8 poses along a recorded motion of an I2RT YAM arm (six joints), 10 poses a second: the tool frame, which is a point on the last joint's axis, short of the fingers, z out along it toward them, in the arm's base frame.
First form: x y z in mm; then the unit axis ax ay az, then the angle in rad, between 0 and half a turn.
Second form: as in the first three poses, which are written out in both.
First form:
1: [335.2 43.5 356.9 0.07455 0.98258 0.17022 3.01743]
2: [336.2 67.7 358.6 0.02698 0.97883 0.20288 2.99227]
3: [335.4 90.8 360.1 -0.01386 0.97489 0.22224 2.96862]
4: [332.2 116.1 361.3 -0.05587 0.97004 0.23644 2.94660]
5: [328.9 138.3 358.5 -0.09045 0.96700 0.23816 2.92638]
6: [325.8 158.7 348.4 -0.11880 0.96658 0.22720 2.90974]
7: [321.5 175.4 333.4 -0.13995 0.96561 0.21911 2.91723]
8: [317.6 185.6 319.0 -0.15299 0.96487 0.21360 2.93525]
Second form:
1: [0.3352 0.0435 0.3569 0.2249 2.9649 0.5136]
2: [0.3362 0.0677 0.3586 0.0807 2.9289 0.6071]
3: [0.3354 0.0908 0.3601 -0.0411 2.8941 0.6597]
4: [0.3322 0.1161 0.3613 -0.1646 2.8583 0.6967]
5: [0.3289 0.1383 0.3585 -0.2647 2.8298 0.6970]
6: [0.3258 0.1587 0.3484 -0.3457 2.8125 0.6611]
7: [0.3215 0.1754 0.3334 -0.4083 2.8169 0.6392]
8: [0.3176 0.1856 0.3190 -0.4491 2.8321 0.6270]
